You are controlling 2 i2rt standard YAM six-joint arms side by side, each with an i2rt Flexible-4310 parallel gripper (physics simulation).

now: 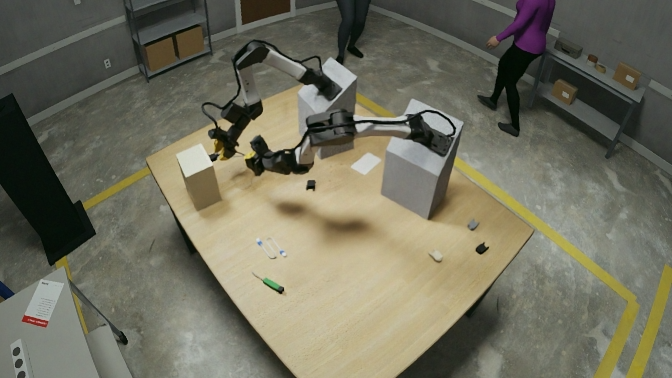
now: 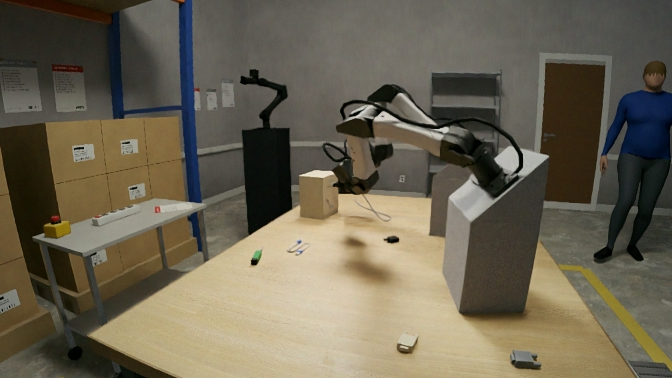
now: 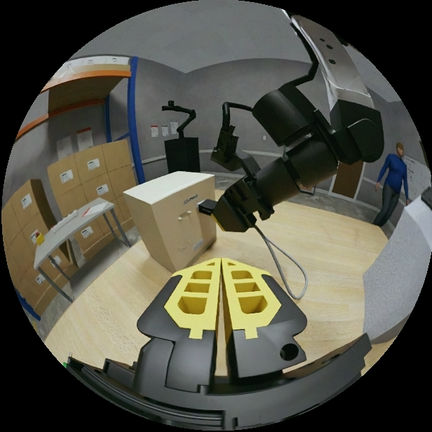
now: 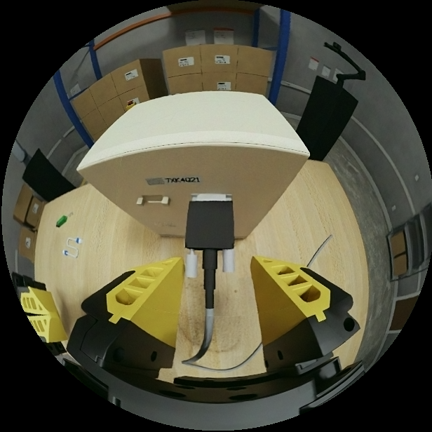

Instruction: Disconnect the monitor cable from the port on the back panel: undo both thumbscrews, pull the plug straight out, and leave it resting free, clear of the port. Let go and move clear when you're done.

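Where they show: left gripper, fingertip midpoint: (image 1: 244,157); right gripper, fingertip midpoint: (image 1: 217,156); left arm's base, origin of the base link: (image 1: 425,135) (image 2: 492,179); right arm's base, origin of the base link: (image 1: 325,84).
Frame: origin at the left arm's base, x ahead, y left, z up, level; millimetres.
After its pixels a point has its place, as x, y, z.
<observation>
The beige box (image 1: 201,177) {569, -594, -147} (image 2: 318,195) {535, -582, -193} (image 3: 172,220) (image 4: 195,122) stands on the table. The black plug (image 4: 210,224) (image 3: 206,206) sits at the port on its back panel. Two pale thumbscrews, one on the left (image 4: 191,265) and one on the right (image 4: 228,261), stick out from the plug's rear. The grey cable (image 4: 207,332) (image 3: 285,277) (image 2: 372,210) {302, -735, -299} loops away from it. My right gripper (image 4: 217,262) is open, its fingers on either side of the thumbscrews and cable, apart from them. My left gripper (image 3: 220,262) is shut on nothing, back from the box.
A black connector (image 1: 311,185) {229, -337, -286} (image 2: 392,239) {223, -330, -288}, a white-blue cable piece (image 1: 271,247) {545, -251, -298} (image 2: 299,247) {545, -250, -299} and a green screwdriver (image 1: 272,285) {665, -131, -284} (image 2: 256,257) {654, -119, -286} lie on the table (image 1: 350,300) {537, 92, -302}. Several loose adapters lie near the grey pedestal (image 1: 415,175) {81, 24, -122} of my left arm. A white card (image 1: 366,163) {-29, -256, -301} lies between the pedestals.
</observation>
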